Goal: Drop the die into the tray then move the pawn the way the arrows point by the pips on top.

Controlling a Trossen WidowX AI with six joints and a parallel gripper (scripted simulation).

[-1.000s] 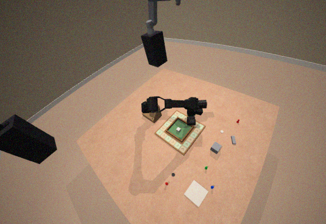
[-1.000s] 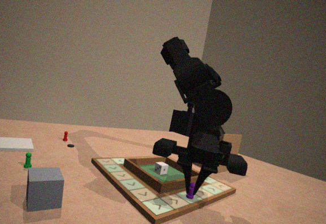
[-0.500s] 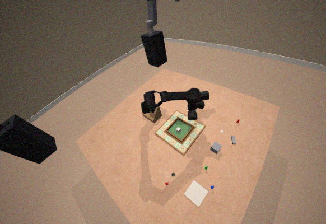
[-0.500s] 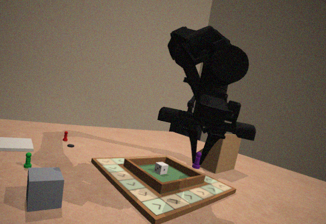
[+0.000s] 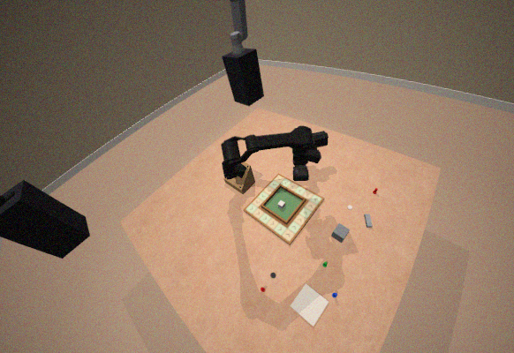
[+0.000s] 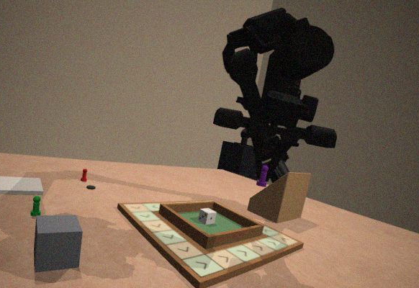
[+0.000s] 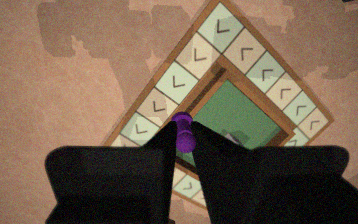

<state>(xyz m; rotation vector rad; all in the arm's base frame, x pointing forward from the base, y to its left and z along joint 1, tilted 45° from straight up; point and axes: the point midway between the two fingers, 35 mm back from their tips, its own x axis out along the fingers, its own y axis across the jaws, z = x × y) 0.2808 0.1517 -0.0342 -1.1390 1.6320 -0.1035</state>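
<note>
The green dice tray lies 130 mm below my gripper tip, 110 mm to the right of it and 20 mm behind it. Also, from my gripper tip: grey cube (270 mm ahead, 110 mm below, 80 mm to the right); then white die (130 mm to the right, 110 mm below, 20 mm behind); then purple pawn (10 mm above).
</note>
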